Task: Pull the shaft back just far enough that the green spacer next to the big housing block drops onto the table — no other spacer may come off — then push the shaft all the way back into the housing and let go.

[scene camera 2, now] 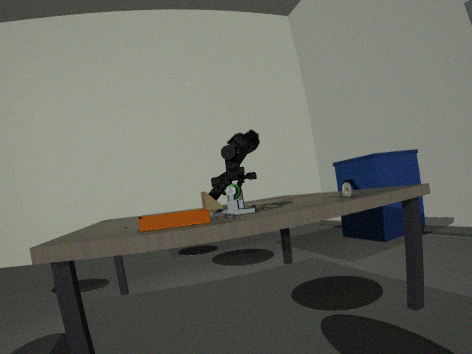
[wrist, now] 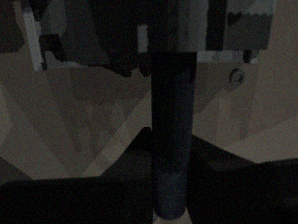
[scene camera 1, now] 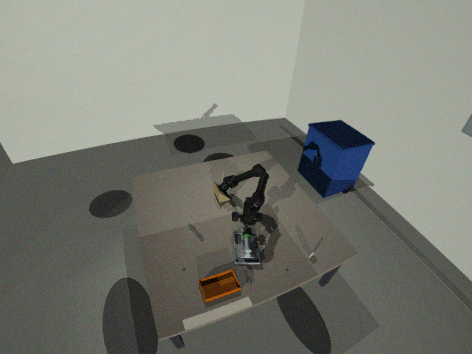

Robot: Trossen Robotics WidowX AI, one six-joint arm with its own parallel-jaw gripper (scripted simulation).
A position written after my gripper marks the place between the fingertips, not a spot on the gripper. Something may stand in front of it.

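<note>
My wrist view shows me my gripper (wrist: 158, 133), a dark shaft (wrist: 173, 75) and a housing block (wrist: 55, 41). In scene camera 1 I see the block (scene camera 1: 246, 251) again, together with an orange tray (scene camera 1: 220, 285), but scene camera 1 does not show the dark shaft, which is hidden by the housing block. Scene camera 2 gives me the tray (scene camera 2: 184, 218) as well, though scene camera 2 misses the shaft, hidden by the housing block.
</note>
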